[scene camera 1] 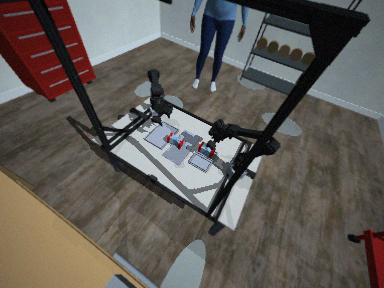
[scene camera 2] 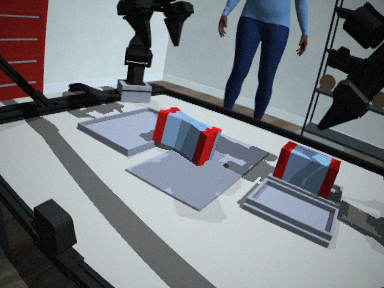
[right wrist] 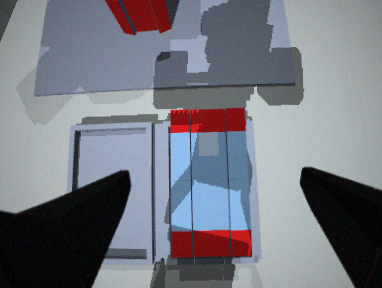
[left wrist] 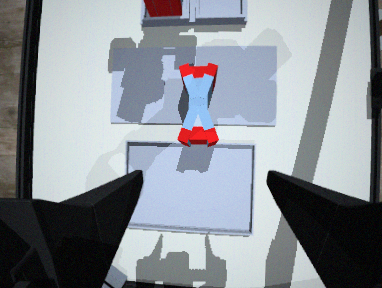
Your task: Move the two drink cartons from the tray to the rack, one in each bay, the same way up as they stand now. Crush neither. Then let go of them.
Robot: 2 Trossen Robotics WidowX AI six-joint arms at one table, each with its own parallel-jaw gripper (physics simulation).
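Places are measured from the left arm's base along level axes (x ahead, y left, z up), in centimetres.
Where they show: left gripper, fingertip midpoint: (scene camera 1: 165, 122) (scene camera 2: 163, 47) (left wrist: 205, 176); right gripper, fingertip midpoint: (scene camera 2: 322, 123) (right wrist: 214, 177); left arm's base at its link origin: (scene camera 2: 134, 82).
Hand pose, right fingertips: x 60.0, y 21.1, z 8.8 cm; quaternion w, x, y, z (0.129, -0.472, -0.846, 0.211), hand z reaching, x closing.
Observation:
Things, the pixels of their centre, and the offset from my right fingertips.
- blue carton with red ends, body centre: (left wrist: 198, 108) (scene camera 2: 186, 134) (scene camera 1: 175, 141) dy -19.4, dx -17.4, dz -10.0 cm
- grey tray at the middle of its body: (left wrist: 188, 186) (scene camera 2: 140, 127) (scene camera 1: 162, 134) dy -25.7, dx -30.8, dz -13.6 cm
- second carton at the middle of its body: (right wrist: 208, 179) (scene camera 2: 307, 169) (scene camera 1: 206, 149) dy +0.1, dx +0.1, dz -10.0 cm
- two-bay rack at the middle of its body: (right wrist: 159, 190) (scene camera 2: 300, 196) (scene camera 1: 204, 157) dy -3.8, dx +3.9, dz -13.4 cm
A blue carton with red ends (scene camera 1: 175, 141) (scene camera 2: 187, 135) (left wrist: 198, 100) stands between the grey tray (scene camera 2: 102, 141) (left wrist: 190, 230) and the rack, mostly over the flat grey plate. Its sides are pinched in at the waist. One end is at the tray's edge; contact there cannot be told. A second carton (scene camera 1: 206, 149) (scene camera 2: 306, 167) (right wrist: 210, 185) with straight sides sits in one bay of the two-bay rack (scene camera 2: 285, 225) (left wrist: 220, 22) (right wrist: 161, 200); the other bay is empty. My left gripper (scene camera 2: 162, 46) (left wrist: 205, 176) is open and empty, high above the tray. My right gripper (right wrist: 214, 177) is open and empty above the rack, its fingers wide around the second carton's position.
The flat grey plate (scene camera 2: 200, 192) (left wrist: 240, 85) (right wrist: 100, 65) lies between tray and rack. Black frame rails edge the table, and black posts rise from it. A person (scene camera 1: 215, 40) (scene camera 2: 260, 55) stands behind the table. Shadows cross the tabletop.

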